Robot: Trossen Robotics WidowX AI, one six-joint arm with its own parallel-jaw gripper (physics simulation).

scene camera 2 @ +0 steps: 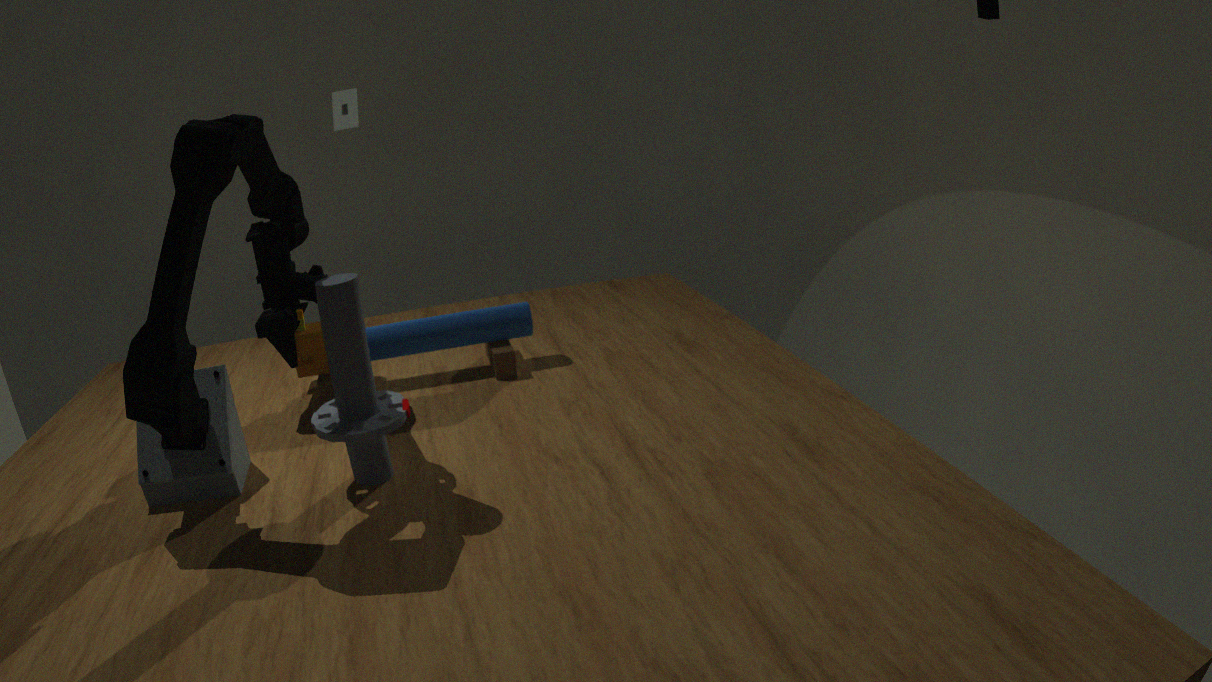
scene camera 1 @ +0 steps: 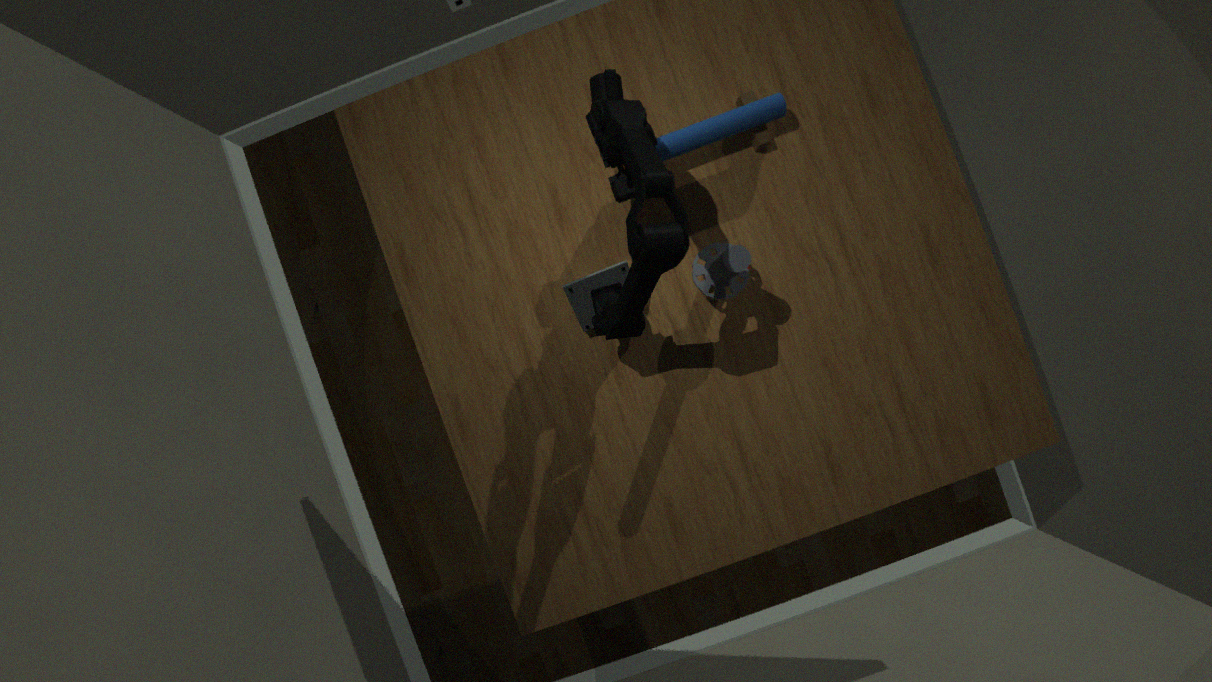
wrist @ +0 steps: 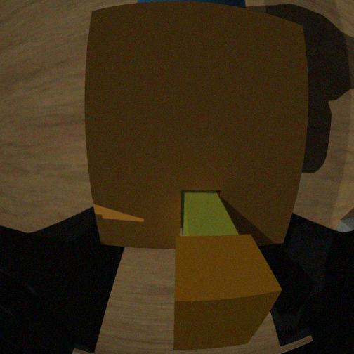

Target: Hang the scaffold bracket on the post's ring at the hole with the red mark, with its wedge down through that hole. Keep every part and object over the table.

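Observation:
The bracket is a blue tube (scene camera 1: 720,127) (scene camera 2: 449,326) with an orange head (scene camera 2: 311,349) (wrist: 195,115); it lies level on low supports. A yellow-green wedge (wrist: 207,215) sits in a slot of the head, with a small orange block (wrist: 220,270) at its near end. My gripper (scene camera 2: 296,352) (wrist: 186,201) points down and is shut on the bracket's head, one dark finger on each side. The grey post (scene camera 1: 739,258) (scene camera 2: 345,347) stands upright, with a slotted ring (scene camera 2: 385,419) around it. A red mark (scene camera 2: 405,405) shows at the ring's edge. In scene camera 1 the arm hides the head.
A brown support block (scene camera 1: 764,142) (scene camera 2: 502,359) stands under the tube's far end. The arm's grey base plate (scene camera 1: 584,296) (scene camera 2: 190,487) is on the wooden table (scene camera 1: 889,356) (scene camera 2: 720,508), left of the post. The post stands between scene camera 2 and part of the head.

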